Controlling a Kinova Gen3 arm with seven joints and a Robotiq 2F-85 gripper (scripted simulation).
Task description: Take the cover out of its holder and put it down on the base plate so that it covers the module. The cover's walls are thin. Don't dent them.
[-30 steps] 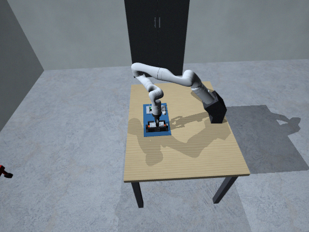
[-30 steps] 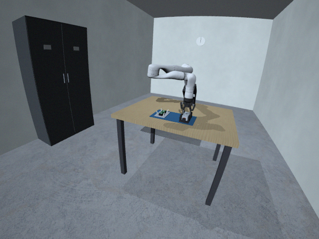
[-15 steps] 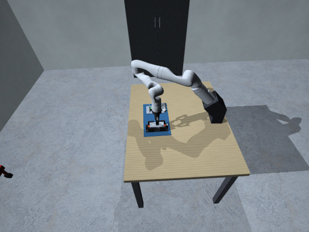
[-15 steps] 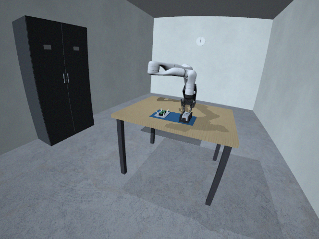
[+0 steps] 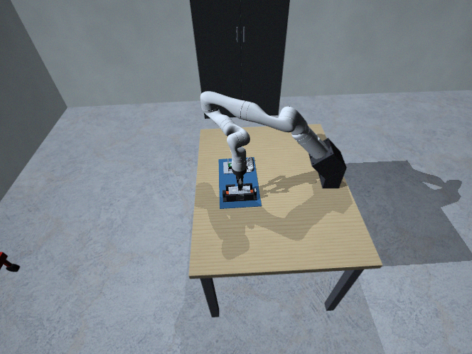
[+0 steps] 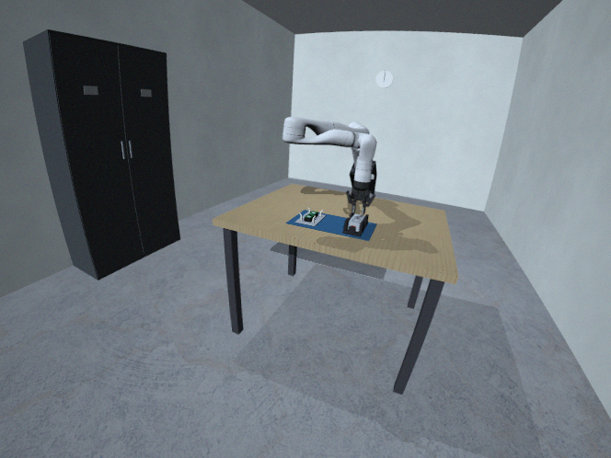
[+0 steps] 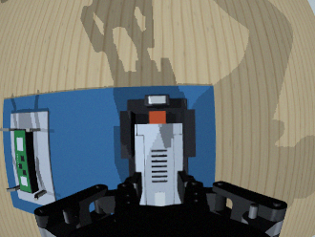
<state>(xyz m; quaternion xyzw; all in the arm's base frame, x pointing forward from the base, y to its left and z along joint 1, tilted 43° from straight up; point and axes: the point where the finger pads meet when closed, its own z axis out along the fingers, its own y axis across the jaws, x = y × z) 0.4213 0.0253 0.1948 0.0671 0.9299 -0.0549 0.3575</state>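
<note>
Now: the light grey cover 6 cm below my hand.
</note>
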